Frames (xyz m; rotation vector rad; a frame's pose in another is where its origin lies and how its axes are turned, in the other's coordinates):
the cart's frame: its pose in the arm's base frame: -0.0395 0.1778 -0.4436 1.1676 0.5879 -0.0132
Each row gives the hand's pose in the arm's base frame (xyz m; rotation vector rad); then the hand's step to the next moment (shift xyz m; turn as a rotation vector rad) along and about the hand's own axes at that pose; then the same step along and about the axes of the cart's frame.
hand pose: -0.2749 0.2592 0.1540 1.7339 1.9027 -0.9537
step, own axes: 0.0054 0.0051 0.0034 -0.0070 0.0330 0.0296
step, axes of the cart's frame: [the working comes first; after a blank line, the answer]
step, axes of the arm's base frame: 0.0036 0.0014 -0.0072 0.0287 -0.0258 -0.0228

0.0066 -0.0045 -0.0016 0.0271 -0.0214 0.0287
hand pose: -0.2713 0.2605 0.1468 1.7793 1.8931 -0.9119
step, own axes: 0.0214 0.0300 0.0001 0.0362 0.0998 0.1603
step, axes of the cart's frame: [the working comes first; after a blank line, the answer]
step, axes of the arm's base frame: 0.0268 0.0151 -0.0203 0.0692 -0.0846 -0.1582

0.0361 -0.0030 -0.0069 0.1042 -0.1494 0.0616
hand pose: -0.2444 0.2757 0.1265 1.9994 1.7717 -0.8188
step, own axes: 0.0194 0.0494 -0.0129 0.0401 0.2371 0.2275
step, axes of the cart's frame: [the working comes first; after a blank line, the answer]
step, axes of the arm's base frame: 0.0519 0.0150 -0.0079 0.1911 -0.1441 -0.2287

0.0519 0.0153 0.0071 0.2219 -0.1969 0.1469
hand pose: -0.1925 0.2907 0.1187 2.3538 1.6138 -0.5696
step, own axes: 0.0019 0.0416 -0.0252 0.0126 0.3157 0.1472
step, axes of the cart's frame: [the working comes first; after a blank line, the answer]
step, axes of the arm's base frame: 0.0440 -0.0036 0.0206 0.2703 -0.1640 -0.1467

0.0273 0.0297 0.0273 0.2475 -0.1103 0.2193
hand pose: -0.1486 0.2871 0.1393 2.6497 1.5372 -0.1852
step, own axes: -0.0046 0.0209 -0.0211 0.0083 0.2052 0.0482
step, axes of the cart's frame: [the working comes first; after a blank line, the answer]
step, axes of the arm's base frame: 0.0173 -0.0117 0.0216 0.1790 -0.1006 -0.0484

0.0018 0.0190 0.0232 0.1446 -0.0279 0.1510
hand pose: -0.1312 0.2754 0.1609 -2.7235 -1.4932 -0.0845
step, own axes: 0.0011 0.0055 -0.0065 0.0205 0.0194 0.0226
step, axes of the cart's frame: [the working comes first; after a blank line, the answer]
step, axes of the arm's base frame: 0.0050 -0.0024 0.0065 0.0281 0.0081 -0.0213

0.0007 0.0062 0.0059 0.0356 -0.0064 -0.0006
